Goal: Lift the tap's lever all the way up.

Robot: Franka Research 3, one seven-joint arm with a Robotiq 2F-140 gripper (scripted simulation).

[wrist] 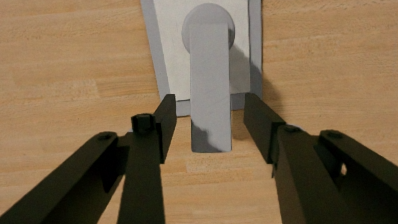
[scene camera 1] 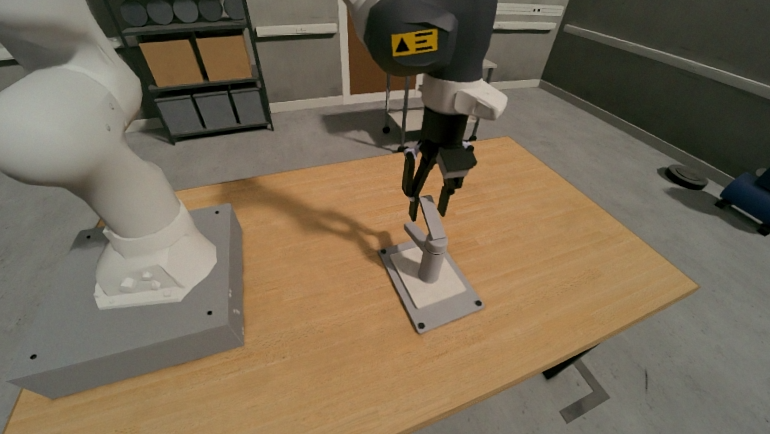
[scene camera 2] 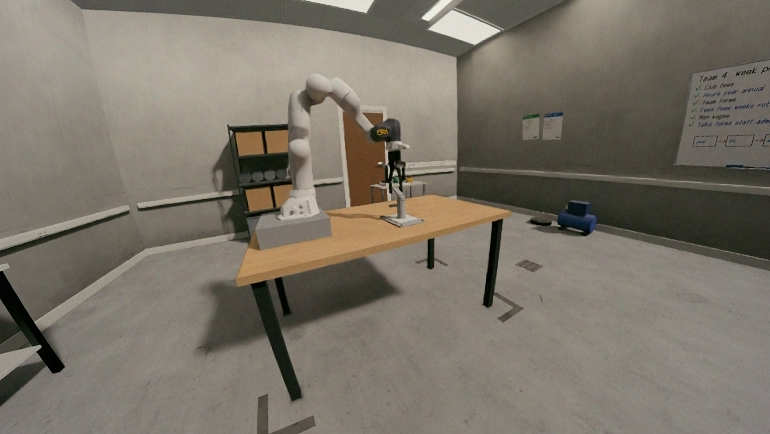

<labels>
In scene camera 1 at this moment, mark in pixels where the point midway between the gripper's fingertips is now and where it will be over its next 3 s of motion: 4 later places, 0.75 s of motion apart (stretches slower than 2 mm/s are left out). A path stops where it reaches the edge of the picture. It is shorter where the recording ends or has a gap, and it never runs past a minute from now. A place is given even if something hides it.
My gripper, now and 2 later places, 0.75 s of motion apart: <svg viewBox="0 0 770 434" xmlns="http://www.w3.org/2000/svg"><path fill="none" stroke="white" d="M426 214L431 200L431 191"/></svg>
</labels>
